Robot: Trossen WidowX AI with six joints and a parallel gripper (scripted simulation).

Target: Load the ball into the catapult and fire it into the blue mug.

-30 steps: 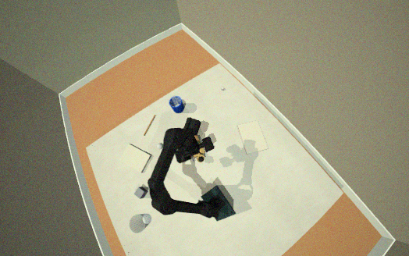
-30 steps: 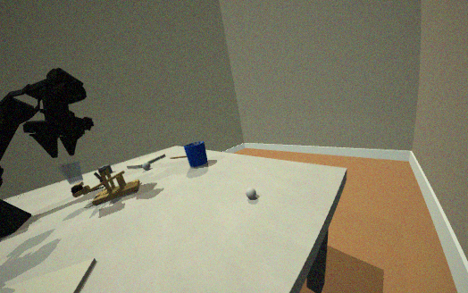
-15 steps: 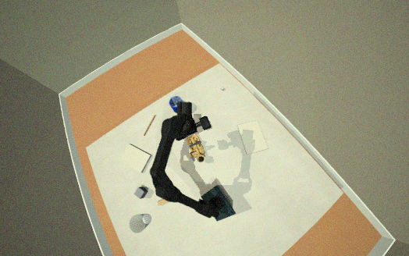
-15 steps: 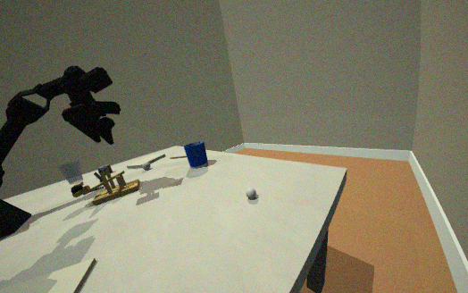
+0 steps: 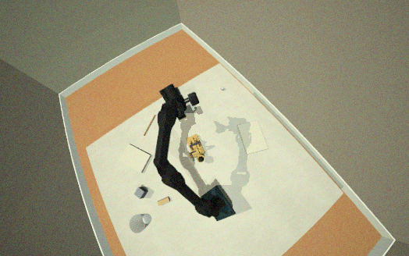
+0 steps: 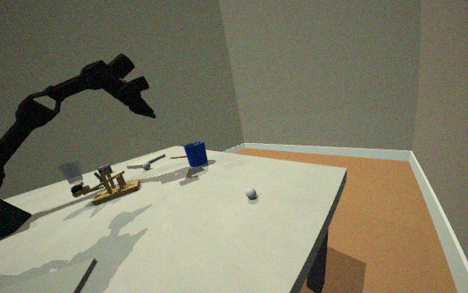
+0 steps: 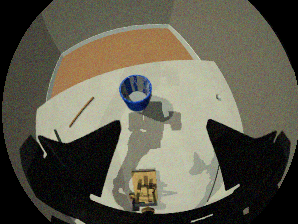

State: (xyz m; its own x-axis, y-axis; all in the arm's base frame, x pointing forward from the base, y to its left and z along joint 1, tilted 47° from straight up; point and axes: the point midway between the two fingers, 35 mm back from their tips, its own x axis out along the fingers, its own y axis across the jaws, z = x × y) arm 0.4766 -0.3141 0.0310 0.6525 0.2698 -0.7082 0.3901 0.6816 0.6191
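Right now the black ball is 280 mm behind my gripper tip, 190 mm below it and 120 mm to the left of it. From my gripper tip the other things lie so: blue mug (220 mm below, 130 mm ahead); then wooden stick (240 mm to the left, 240 mm below, 180 mm ahead); then wooden catapult (210 mm behind, 200 mm below, 120 mm to the left).
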